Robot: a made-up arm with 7 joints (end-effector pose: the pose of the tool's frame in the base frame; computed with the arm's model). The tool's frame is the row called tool.
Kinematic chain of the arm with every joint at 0, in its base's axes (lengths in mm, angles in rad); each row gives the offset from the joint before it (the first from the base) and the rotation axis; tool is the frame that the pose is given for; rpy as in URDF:
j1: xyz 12.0 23.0 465.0 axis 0 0.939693 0.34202
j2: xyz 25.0 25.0 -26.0 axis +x
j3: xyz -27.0 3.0 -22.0 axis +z
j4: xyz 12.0 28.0 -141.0 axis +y
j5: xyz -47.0 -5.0 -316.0 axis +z
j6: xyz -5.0 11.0 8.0 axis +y
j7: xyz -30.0 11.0 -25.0 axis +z
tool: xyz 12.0 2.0 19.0 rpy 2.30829 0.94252 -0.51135
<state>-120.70 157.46 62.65 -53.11 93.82 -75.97 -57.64</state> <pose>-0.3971 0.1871 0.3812 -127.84 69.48 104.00</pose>
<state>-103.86 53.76 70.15 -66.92 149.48 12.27 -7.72</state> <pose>0.1341 0.3650 0.7330 -52.25 -71.11 72.62</pose>
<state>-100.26 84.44 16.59 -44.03 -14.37 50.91 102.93</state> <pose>0.1004 0.3817 0.7570 40.29 28.18 108.32</pose>
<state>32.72 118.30 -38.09 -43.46 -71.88 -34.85 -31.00</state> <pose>0.1382 0.4946 0.4722 37.99 101.29 95.16</pose>
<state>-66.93 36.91 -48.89 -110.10 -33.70 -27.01 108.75</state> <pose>0.2968 -0.1831 0.5783 59.95 -137.60 18.63</pose>
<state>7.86 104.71 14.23 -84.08 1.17 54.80 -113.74</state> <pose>0.2842 0.2933 0.5739 -2.18 8.80 88.61</pose>
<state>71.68 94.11 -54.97 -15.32 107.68 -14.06 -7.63</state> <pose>-0.1670 0.4947 0.5559 -96.28 -42.96 78.08</pose>
